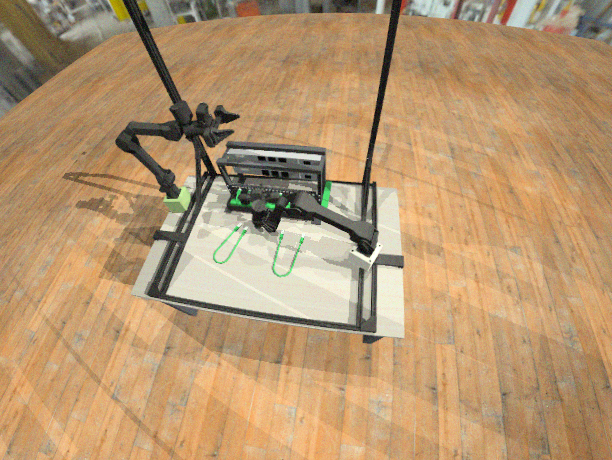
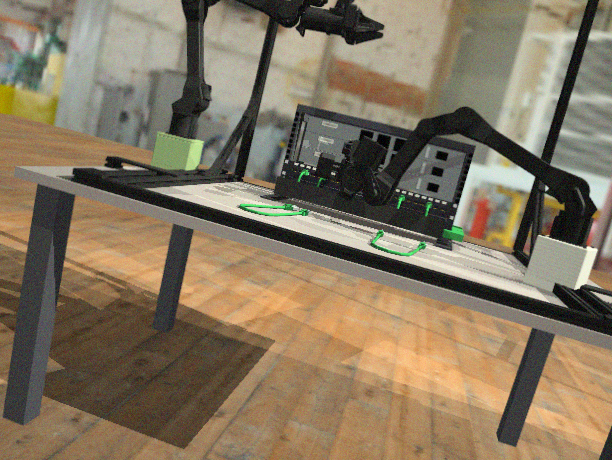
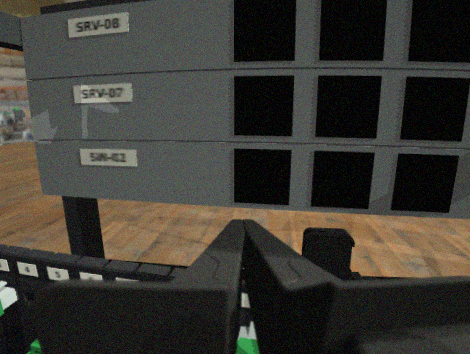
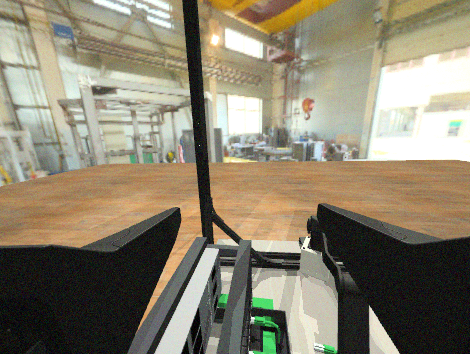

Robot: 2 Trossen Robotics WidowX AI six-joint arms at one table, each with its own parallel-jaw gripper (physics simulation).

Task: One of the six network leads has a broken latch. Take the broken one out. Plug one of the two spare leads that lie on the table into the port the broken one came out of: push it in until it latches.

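Seen in the pictures: left gripper, fingertip midpoint: (image 1: 261, 184) (image 3: 241, 229); right gripper, fingertip midpoint: (image 1: 237, 123) (image 2: 383, 31) (image 4: 248, 211); left arm's base, link origin: (image 1: 366, 248) (image 2: 568, 242) (image 4: 317, 245); right arm's base, link origin: (image 1: 174, 193) (image 2: 181, 136).
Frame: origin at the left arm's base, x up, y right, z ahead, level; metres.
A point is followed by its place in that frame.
The server rack (image 1: 272, 150) {x 0.145, y 0.132, z 0.577 m} (image 2: 350, 120) {x 0.149, y -0.010, z 0.604 m} (image 3: 163, 112) {x 0.070, y 0.054, z 0.663 m} (image 4: 195, 298) {x 0.140, y 0.144, z 0.489 m} stands at the back of the table, with a black patch panel (image 2: 332, 197) (image 3: 128, 268) at its foot and green leads (image 2: 301, 173) {x -0.017, y -0.096, z 0.655 m} plugged into it. My left gripper (image 1: 260, 207) (image 2: 349, 177) {x 0.024, y 0.014, z 0.576 m} (image 3: 241, 229) {x 0.024, y 0.014, z 0.576 m} is shut at the panel's middle, fingertips touching. A green and white plug (image 3: 245, 338) {x -0.007, y -0.006, z 0.561 m} shows through the slit below them; I cannot tell that they grip it. Two spare green leads (image 1: 218, 261) {x -0.096, y -0.385, z 0.526 m} (image 1: 281, 274) {x -0.096, y -0.265, z 0.248 m} (image 2: 268, 209) {x -0.100, y -0.276, z 0.579 m} (image 2: 395, 251) {x -0.096, y -0.264, z 0.240 m} lie on the table in front. My right gripper (image 1: 228, 124) {x 0.385, y -0.014, z 0.569 m} (image 2: 373, 29) {x 0.385, y -0.014, z 0.569 m} (image 4: 248, 211) {x 0.385, y -0.014, z 0.569 m} is open and empty, high above the rack's left end.
A light green arm base (image 1: 178, 199) {x -0.002, y -0.277, z 0.904 m} (image 2: 176, 151) {x -0.040, y -0.302, z 0.920 m} sits at the table's left edge and a white one (image 1: 365, 257) {x 0.000, y -0.038, z -0.017 m} at the right. A green block (image 1: 327, 192) {x -0.061, y 0.202, z 0.317 m} (image 2: 452, 234) {x -0.067, y 0.071, z 0.276 m} lies by the rack's right end. Two tall black posts (image 1: 382, 91) {x 0.432, y 0.364, z 0.191 m} rise from the table frame.
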